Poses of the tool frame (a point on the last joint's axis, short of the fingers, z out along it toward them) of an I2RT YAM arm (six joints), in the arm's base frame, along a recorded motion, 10 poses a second.
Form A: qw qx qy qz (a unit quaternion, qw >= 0); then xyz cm.
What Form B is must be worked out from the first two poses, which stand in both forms.
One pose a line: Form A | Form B
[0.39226 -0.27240 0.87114 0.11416 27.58 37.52 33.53] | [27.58 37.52 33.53 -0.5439 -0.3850 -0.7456 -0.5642 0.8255 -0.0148]
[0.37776 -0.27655 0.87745 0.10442 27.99 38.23 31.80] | [27.99 38.23 31.80 -0.5616 -0.4064 -0.7207 -0.5642 0.8252 -0.0257]
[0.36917 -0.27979 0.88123 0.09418 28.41 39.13 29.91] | [28.41 39.13 29.91 -0.5709 -0.4236 -0.7033 -0.5627 0.8257 -0.0406]
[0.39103 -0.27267 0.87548 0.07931 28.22 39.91 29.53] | [28.22 39.91 29.53 -0.5455 -0.4154 -0.7279 -0.5395 0.8387 -0.0744]
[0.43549 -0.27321 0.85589 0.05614 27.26 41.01 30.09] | [27.26 41.01 30.09 -0.4714 -0.4188 -0.7761 -0.5166 0.8444 -0.1419]
